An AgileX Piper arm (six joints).
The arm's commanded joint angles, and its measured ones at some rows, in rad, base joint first. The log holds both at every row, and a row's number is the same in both.
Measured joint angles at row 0:
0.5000 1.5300 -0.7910 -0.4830 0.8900 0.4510
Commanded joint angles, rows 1 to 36:
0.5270 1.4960 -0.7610 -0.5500 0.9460 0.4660
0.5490 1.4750 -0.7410 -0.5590 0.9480 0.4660
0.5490 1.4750 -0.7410 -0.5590 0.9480 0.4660
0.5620 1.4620 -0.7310 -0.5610 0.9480 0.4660
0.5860 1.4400 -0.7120 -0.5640 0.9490 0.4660
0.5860 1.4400 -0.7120 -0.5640 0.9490 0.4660
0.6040 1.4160 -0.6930 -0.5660 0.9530 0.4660
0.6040 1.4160 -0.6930 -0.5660 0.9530 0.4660
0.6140 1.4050 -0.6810 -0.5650 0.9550 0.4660
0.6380 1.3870 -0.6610 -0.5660 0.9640 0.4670
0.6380 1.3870 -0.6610 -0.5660 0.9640 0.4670
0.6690 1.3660 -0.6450 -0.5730 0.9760 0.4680
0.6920 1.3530 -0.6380 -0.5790 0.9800 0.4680
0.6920 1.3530 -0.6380 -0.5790 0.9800 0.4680
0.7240 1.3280 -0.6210 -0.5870 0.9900 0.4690
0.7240 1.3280 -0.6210 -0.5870 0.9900 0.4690
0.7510 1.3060 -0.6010 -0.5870 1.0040 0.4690
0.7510 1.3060 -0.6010 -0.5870 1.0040 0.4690
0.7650 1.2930 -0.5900 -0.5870 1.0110 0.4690
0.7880 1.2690 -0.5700 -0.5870 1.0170 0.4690
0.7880 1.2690 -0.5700 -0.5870 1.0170 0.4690
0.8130 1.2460 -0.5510 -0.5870 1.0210 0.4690
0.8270 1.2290 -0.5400 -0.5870 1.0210 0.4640
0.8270 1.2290 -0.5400 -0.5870 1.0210 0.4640
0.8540 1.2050 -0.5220 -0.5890 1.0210 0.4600
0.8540 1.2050 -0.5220 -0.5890 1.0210 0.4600
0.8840 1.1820 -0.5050 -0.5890 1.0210 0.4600
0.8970 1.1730 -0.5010 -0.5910 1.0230 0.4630
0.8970 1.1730 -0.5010 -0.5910 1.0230 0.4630
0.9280 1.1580 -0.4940 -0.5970 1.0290 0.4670
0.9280 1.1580 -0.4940 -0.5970 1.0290 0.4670
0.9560 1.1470 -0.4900 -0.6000 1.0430 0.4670
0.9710 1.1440 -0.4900 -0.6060 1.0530 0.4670
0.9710 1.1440 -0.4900 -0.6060 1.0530 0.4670
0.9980 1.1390 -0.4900 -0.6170 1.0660 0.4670
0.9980 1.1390 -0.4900 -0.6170 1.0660 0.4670
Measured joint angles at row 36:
0.9640 1.1520 -0.4920 -0.5430 1.0110 0.4670
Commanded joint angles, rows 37 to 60:
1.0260 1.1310 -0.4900 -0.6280 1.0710 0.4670
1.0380 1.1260 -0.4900 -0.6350 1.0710 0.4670
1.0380 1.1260 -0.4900 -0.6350 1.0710 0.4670
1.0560 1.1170 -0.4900 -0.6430 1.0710 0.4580
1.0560 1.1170 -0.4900 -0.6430 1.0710 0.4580
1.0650 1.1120 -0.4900 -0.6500 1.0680 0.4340
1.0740 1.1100 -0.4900 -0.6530 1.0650 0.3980
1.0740 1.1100 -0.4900 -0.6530 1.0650 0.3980
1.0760 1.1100 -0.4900 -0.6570 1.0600 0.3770
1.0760 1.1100 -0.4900 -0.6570 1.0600 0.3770
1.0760 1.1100 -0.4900 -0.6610 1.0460 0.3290
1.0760 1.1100 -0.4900 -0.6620 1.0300 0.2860
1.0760 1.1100 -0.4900 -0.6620 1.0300 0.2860
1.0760 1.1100 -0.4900 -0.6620 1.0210 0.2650
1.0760 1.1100 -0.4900 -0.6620 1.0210 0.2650
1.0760 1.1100 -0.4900 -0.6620 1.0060 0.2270
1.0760 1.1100 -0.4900 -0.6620 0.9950 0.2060
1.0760 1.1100 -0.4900 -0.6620 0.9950 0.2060
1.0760 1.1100 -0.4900 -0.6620 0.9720 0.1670
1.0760 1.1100 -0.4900 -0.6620 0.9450 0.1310
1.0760 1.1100 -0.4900 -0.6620 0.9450 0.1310
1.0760 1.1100 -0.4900 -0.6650 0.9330 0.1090
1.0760 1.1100 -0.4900 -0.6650 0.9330 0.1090
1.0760 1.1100 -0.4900 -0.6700 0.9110 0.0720
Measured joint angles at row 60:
1.0710 1.1150 -0.4910 -0.5990 0.9330 0.1390
